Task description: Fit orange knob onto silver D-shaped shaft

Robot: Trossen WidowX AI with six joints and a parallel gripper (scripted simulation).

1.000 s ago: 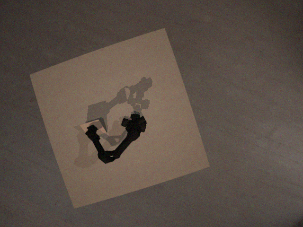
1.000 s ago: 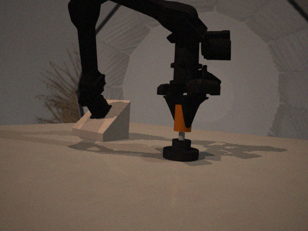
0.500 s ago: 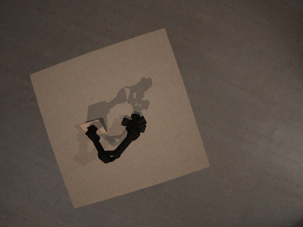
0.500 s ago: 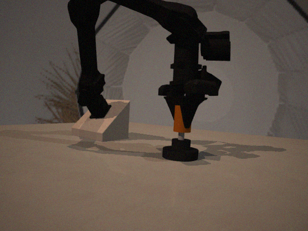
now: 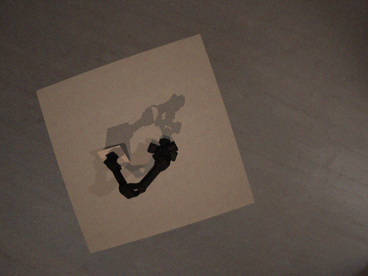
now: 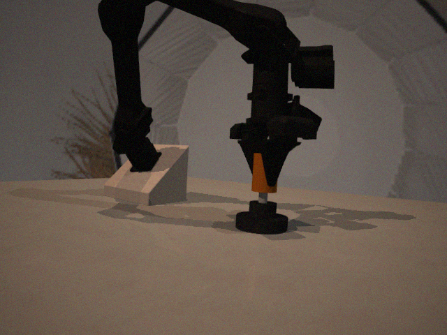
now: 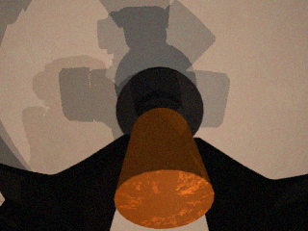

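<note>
Right now my gripper tip is 30 mm below the orange knob. The rest, counted from my gripper tip: black round pedestal 40 mm below.
</note>
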